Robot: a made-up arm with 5 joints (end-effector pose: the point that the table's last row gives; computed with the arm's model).
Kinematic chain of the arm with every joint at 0, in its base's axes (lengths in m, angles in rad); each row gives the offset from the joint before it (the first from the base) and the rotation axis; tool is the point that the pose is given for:
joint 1: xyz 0 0 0.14 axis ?
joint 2: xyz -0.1 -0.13 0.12 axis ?
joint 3: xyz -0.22 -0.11 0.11 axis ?
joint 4: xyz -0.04 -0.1 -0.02 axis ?
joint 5: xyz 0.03 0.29 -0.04 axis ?
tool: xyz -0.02 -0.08 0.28
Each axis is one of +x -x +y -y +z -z.
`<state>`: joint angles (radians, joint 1 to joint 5).
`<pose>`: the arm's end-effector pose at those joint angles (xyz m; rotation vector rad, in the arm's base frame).
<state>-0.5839 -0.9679 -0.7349 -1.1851 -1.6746</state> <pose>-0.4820 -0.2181 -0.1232 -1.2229 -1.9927 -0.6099</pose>
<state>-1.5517 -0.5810 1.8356 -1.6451 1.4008</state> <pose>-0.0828 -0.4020 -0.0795 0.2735 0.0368 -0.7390</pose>
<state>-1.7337 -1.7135 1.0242 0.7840 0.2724</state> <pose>-0.1550 0.2961 -0.3199 -0.7115 -2.4237 -1.0444</pose>
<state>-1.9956 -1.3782 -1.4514 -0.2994 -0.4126</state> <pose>-0.0749 0.0901 -0.4552 -1.7203 -0.9381 -0.6484</pose>
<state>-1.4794 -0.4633 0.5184 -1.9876 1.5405</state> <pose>0.0217 -0.3631 -0.1173 -0.9829 0.6832 -0.6198</pose>
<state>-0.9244 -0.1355 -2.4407 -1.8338 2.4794</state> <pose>-0.1037 -0.2773 -0.2701 2.1004 -0.6697 -0.0062</pose>
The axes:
joint 1: +y
joint 2: +x
joint 3: -z
joint 4: +x
joint 5: +z

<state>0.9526 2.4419 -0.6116 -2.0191 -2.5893</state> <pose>0.0391 0.2197 0.5650 -0.5698 0.4640 -3.0346</pose>
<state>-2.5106 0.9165 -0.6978 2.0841 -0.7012</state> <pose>0.1757 -0.5715 0.2041 0.0480 0.0062 2.0379</pose>
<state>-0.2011 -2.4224 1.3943 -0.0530 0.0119</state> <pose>-0.1847 0.1250 0.0205 -1.9664 -1.7207 -0.8765</pose>
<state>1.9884 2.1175 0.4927 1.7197 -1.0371</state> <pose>-0.1198 -0.1937 0.8241 -0.8730 0.1619 1.5261</pose>
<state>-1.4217 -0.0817 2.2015 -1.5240 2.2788</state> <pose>0.0484 -0.4005 -0.1023 0.6140 -0.1481 0.5445</pose>
